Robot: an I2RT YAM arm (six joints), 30 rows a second.
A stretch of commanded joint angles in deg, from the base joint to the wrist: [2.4, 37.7, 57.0, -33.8, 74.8, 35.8]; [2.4, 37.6, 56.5, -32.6, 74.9, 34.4]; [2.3, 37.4, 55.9, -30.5, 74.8, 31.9]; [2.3, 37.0, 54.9, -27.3, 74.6, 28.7]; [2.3, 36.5, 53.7, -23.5, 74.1, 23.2]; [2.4, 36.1, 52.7, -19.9, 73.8, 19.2]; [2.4, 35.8, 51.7, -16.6, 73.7, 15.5]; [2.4, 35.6, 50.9, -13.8, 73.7, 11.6]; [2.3, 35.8, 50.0, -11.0, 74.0, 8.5]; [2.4, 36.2, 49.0, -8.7, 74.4, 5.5]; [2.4, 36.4, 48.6, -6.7, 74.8, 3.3]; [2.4, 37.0, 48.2, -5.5, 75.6, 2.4]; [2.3, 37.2, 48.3, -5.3, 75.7, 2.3]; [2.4, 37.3, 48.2, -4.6, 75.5, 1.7]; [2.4, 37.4, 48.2, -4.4, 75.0, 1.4]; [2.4, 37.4, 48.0, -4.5, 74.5, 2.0]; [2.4, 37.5, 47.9, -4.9, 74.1, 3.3]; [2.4, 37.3, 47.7, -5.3, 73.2, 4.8]
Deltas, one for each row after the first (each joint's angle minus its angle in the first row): [0.0, -0.1, -0.5, 1.2, 0.1, -1.4]; [-0.1, -0.3, -1.1, 3.3, 0.0, -3.9]; [-0.1, -0.7, -2.1, 6.5, -0.2, -7.1]; [-0.1, -1.2, -3.3, 10.3, -0.7, -12.6]; [0.0, -1.6, -4.3, 13.9, -1.0, -16.6]; [0.0, -1.9, -5.3, 17.2, -1.1, -20.3]; [0.0, -2.1, -6.1, 20.0, -1.1, -24.2]; [-0.1, -1.9, -7.0, 22.8, -0.8, -27.3]; [0.0, -1.5, -8.0, 25.1, -0.4, -30.3]; [0.0, -1.3, -8.4, 27.1, 0.0, -32.5]; [0.0, -0.7, -8.8, 28.3, 0.8, -33.4]; [-0.1, -0.5, -8.7, 28.5, 0.9, -33.5]; [0.0, -0.4, -8.8, 29.2, 0.7, -34.1]; [0.0, -0.3, -8.8, 29.4, 0.2, -34.4]; [0.0, -0.3, -9.0, 29.3, -0.3, -33.8]; [0.0, -0.2, -9.1, 28.9, -0.7, -32.5]; [0.0, -0.4, -9.3, 28.5, -1.6, -31.0]
